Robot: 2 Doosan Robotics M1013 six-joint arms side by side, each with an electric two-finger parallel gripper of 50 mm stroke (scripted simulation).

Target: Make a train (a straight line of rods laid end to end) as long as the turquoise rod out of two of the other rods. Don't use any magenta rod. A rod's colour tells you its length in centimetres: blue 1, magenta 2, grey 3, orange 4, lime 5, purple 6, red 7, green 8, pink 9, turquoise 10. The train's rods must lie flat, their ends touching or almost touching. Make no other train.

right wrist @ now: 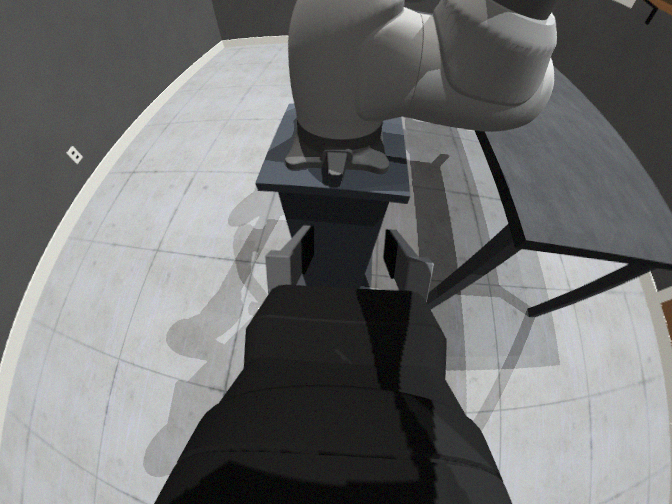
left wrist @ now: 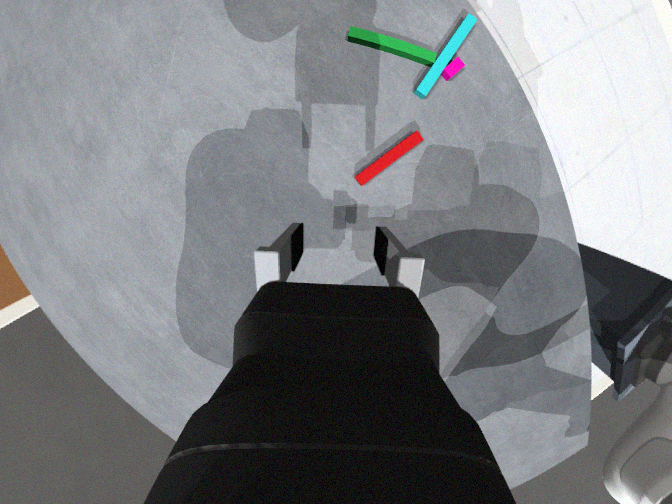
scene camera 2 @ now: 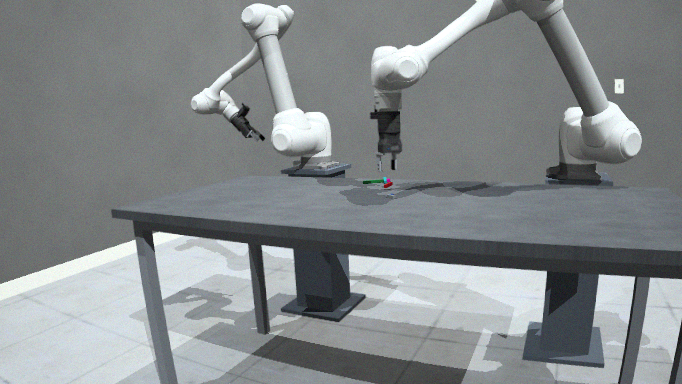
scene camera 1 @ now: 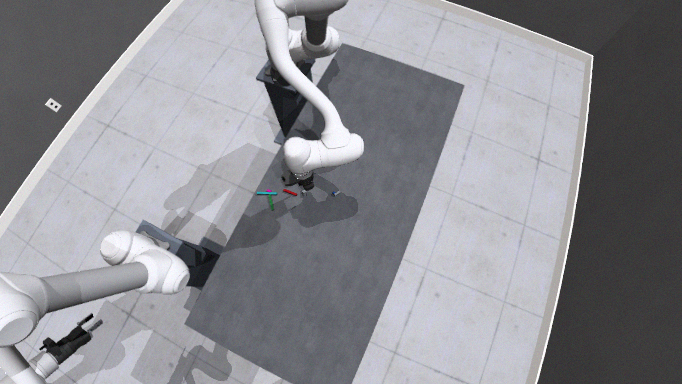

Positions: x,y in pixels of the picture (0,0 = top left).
Labels:
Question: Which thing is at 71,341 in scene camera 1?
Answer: My right gripper.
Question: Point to an arm pedestal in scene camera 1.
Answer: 287,105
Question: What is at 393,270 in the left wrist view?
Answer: My left gripper.

